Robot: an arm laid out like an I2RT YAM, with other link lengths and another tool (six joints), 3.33 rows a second.
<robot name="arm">
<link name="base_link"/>
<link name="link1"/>
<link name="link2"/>
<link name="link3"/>
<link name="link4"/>
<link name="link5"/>
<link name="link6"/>
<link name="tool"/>
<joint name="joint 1" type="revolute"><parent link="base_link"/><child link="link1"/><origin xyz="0 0 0.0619" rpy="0 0 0"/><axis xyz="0 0 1"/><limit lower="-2.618" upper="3.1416"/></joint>
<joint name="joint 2" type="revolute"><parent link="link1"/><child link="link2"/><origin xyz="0.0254 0.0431 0.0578" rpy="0 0 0"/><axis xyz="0 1 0"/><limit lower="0" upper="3.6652"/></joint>
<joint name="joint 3" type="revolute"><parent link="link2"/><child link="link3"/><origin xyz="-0.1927 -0.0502 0" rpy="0 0 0"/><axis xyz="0 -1 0"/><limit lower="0" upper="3.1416"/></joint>
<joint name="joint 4" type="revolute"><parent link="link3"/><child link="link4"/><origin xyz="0.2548 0.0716 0.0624" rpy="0 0 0"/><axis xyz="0 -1 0"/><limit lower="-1.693" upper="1.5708"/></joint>
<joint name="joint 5" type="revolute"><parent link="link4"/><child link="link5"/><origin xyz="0.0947 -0.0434 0.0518" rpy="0 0 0"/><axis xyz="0 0 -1"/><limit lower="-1.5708" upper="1.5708"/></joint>
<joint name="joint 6" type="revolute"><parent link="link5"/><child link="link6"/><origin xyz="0.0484 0 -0.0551" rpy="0 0 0"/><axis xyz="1 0 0"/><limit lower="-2.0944" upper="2.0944"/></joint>
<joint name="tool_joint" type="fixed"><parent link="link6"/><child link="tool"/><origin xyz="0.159 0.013 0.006" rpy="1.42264 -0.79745 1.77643"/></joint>
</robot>
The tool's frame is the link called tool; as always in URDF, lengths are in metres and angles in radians.
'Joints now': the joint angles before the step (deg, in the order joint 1, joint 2, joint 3, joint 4, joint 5, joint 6). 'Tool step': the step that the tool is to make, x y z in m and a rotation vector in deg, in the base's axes. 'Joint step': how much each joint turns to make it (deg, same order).
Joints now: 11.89 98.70 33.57 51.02 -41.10 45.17
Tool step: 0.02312 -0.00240 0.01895 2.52 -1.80 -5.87
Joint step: 1.53 1.73 1.96 4.80 6.84 4.43
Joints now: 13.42 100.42 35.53 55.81 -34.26 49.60
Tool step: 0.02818 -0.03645 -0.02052 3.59 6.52 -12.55
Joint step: -0.72 2.58 -0.11 0.96 10.81 7.91
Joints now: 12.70 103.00 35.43 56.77 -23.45 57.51
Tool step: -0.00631 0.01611 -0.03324 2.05 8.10 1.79
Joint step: 1.66 3.49 2.44 -4.68 -1.05 4.10
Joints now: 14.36 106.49 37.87 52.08 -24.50 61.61
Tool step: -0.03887 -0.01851 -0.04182 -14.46 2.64 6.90
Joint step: -3.01 -9.74 -5.20 -18.54 -3.70 -18.24
